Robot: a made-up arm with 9 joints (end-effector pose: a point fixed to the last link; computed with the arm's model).
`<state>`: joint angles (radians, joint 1 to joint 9).
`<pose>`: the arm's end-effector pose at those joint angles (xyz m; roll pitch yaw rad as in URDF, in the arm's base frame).
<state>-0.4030 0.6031 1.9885 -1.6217 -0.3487 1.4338 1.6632 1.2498 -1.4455</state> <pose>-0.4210 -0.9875 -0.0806 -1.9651 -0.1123 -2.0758</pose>
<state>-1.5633 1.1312 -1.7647 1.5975 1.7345 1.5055 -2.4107 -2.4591 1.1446</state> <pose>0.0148 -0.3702 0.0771 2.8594 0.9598 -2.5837</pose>
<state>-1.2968 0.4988 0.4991 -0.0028 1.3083 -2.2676 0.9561 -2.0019 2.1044</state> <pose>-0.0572 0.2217 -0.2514 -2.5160 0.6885 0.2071</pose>
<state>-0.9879 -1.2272 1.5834 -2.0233 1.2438 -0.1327 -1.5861 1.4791 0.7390</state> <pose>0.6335 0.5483 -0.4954 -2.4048 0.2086 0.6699</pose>
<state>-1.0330 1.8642 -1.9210 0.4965 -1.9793 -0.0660 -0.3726 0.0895 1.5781</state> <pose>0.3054 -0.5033 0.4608 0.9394 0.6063 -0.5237</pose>
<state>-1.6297 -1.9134 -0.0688 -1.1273 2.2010 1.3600 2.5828 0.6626 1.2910</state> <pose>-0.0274 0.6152 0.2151 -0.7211 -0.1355 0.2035</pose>
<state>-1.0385 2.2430 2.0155 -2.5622 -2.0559 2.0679 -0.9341 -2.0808 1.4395</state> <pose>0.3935 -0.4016 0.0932 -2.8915 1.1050 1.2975</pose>
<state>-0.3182 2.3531 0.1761 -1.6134 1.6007 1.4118 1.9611 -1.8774 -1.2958</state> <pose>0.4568 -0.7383 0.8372 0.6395 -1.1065 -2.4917</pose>
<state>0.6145 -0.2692 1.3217 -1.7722 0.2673 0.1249 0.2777 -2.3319 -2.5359</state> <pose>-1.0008 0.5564 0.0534 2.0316 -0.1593 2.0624</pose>
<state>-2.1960 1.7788 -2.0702 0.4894 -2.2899 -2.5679 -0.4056 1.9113 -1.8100</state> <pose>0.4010 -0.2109 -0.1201 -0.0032 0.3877 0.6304</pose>
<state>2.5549 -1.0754 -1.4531 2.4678 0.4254 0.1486 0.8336 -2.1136 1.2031</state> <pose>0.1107 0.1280 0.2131 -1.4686 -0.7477 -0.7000</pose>
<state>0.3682 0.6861 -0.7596 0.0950 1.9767 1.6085 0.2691 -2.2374 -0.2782</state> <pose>-0.3139 -0.2922 0.1533 -2.0961 -0.6846 -2.9744</pose>
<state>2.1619 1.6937 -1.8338 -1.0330 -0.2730 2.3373 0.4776 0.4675 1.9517</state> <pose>-0.1864 -0.6423 -0.1123 2.3466 0.2320 0.4718</pose>
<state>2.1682 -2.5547 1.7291 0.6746 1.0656 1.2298 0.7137 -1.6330 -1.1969</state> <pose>-0.1940 0.2569 0.4446 2.3609 -0.7362 1.2537</pose>
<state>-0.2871 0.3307 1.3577 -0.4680 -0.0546 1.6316 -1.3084 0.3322 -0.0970</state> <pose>-0.1450 -0.1711 0.2695 1.5192 -1.5431 2.7474</pose>
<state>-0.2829 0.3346 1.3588 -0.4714 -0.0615 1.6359 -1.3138 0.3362 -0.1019</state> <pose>-0.1434 -0.1726 0.2709 1.6757 -1.5484 2.5989</pose>
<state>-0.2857 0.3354 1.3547 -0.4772 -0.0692 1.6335 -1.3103 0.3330 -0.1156</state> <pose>-0.1397 -0.1725 0.2711 1.5348 -1.5582 2.7582</pose>
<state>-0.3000 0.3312 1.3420 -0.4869 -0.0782 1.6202 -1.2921 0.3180 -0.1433</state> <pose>-0.1329 -0.1695 0.2694 -0.2154 -1.5568 -1.7390</pose>
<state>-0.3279 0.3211 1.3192 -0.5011 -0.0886 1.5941 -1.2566 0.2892 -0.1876</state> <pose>-0.1221 -0.1623 0.2651 -0.5771 -1.5254 -1.3196</pose>
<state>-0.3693 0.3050 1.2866 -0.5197 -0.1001 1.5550 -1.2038 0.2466 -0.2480</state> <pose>-0.1071 -0.1490 0.2581 -0.6232 -1.4834 -1.1924</pose>
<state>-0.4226 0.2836 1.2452 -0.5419 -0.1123 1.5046 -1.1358 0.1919 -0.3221</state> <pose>-0.0878 -0.1282 0.2488 -0.6339 -1.4369 -1.0772</pose>
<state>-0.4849 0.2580 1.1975 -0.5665 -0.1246 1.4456 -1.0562 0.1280 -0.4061</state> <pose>-0.0652 -0.0982 0.2376 -0.6482 -1.3921 -0.9388</pose>
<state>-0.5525 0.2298 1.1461 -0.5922 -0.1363 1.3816 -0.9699 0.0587 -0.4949</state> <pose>-0.0415 -0.0587 0.2255 -0.6788 -1.3544 -0.7711</pose>
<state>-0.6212 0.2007 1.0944 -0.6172 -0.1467 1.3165 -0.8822 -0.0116 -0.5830</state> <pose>-0.0193 -0.0110 0.2132 -0.7347 -1.3256 -0.5752</pose>
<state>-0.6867 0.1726 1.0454 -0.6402 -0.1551 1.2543 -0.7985 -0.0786 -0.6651</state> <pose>-0.0010 0.0411 0.2010 -0.8160 -1.3038 -0.3616</pose>
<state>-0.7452 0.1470 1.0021 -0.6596 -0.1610 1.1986 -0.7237 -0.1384 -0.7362</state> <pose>0.0123 0.0922 0.1895 -0.9100 -1.2850 -0.1529</pose>
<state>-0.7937 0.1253 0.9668 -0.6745 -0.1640 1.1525 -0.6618 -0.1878 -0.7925</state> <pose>0.0211 0.1367 0.1792 -0.9963 -1.2677 0.0242</pose>
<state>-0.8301 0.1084 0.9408 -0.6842 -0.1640 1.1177 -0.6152 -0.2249 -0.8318</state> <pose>0.0269 0.1701 0.1711 -1.0575 -1.2525 0.1496</pose>
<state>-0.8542 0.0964 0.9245 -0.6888 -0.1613 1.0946 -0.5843 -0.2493 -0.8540</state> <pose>0.0312 0.1909 0.1659 -1.0864 -1.2425 0.2169</pose>
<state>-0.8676 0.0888 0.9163 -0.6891 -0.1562 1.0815 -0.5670 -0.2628 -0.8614</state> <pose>0.0348 0.2000 0.1637 -1.0846 -1.2382 0.2321</pose>
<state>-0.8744 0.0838 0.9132 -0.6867 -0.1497 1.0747 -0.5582 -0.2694 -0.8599</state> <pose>0.0383 0.2017 0.1634 -1.0633 -1.2377 0.2146</pose>
